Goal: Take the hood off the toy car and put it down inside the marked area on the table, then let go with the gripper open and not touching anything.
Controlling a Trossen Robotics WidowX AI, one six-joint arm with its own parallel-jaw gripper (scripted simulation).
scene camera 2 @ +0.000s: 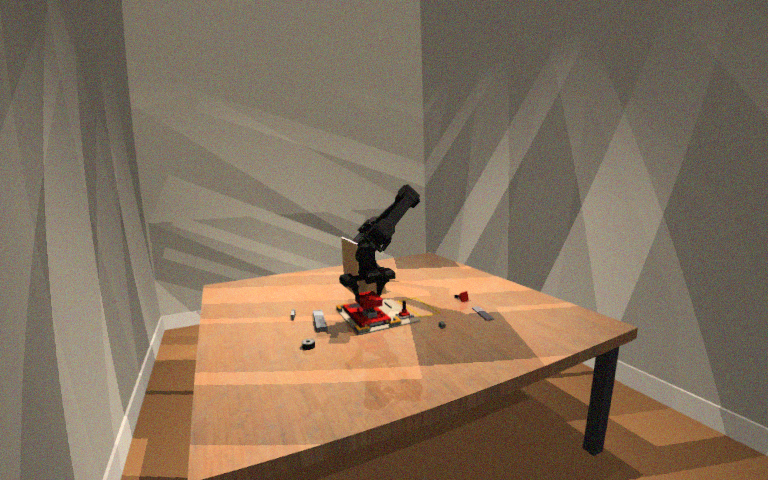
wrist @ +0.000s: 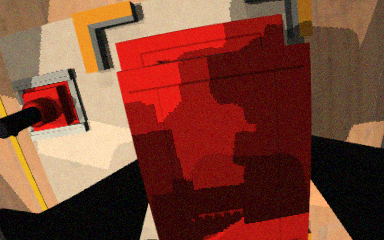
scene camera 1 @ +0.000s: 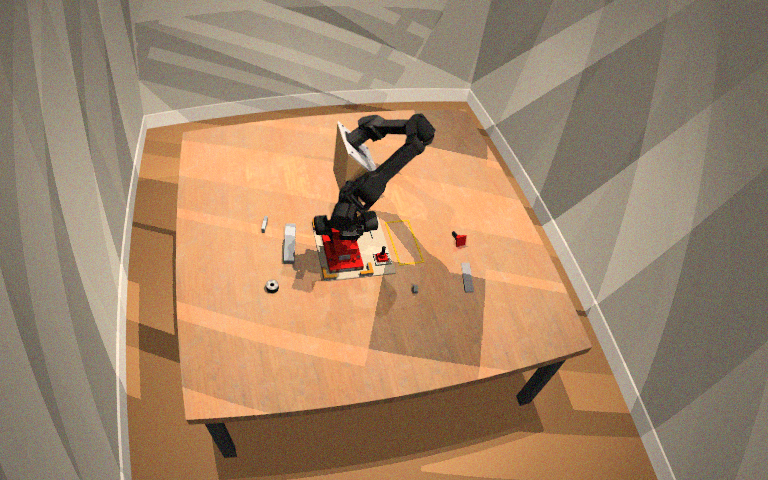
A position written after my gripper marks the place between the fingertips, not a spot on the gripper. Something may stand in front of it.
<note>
My gripper point(scene camera 1: 343, 241) holds a red hood point(wrist: 225, 139). Also in view: a red car body point(scene camera 1: 355, 263).
The red car body is seen too in the wrist view point(wrist: 266, 31). My gripper also shows in scene camera 2 point(scene camera 2: 368, 300) and in the wrist view point(wrist: 223, 156).
</note>
